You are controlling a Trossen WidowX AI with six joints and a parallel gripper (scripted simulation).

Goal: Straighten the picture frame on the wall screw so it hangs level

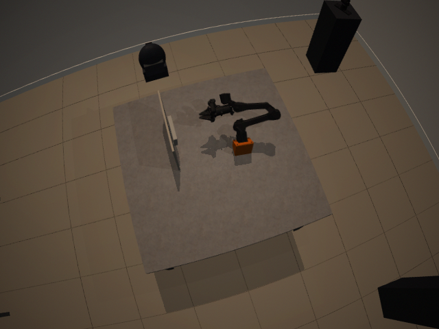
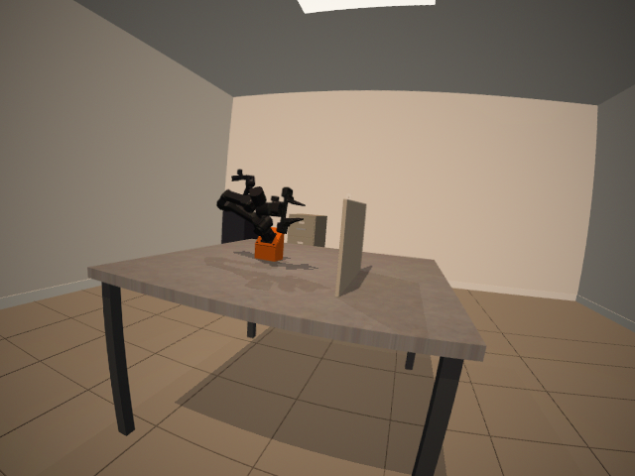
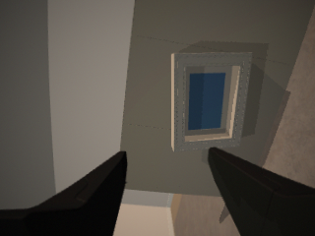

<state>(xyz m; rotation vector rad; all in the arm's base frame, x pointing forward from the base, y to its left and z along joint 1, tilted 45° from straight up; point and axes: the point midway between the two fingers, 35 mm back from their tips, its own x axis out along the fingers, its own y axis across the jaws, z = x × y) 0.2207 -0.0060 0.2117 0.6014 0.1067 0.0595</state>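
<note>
Right now my gripper tip is 190 mm short of the picture frame, 90 mm above it and 20 mm to the right of it. The rest, counted from my gripper tip: wall panel: 210 mm ahead, 100 mm below, 10 mm to the left.
</note>
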